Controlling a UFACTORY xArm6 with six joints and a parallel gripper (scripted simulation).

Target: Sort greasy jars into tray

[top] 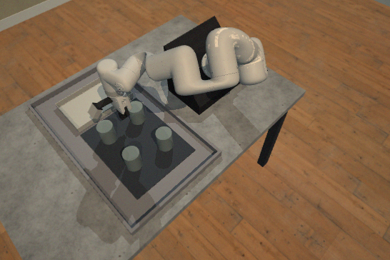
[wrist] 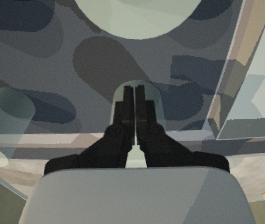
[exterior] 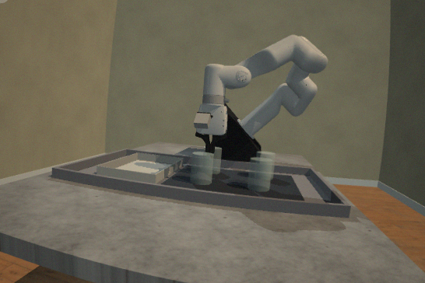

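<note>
Now: hand 10 cm to the right of the dark mat, 9 cm above it and 1 cm short of it. From my hand the other things lie so: cream tray (22 cm to the right, 9 cm below, 4 cm ahead).
</note>
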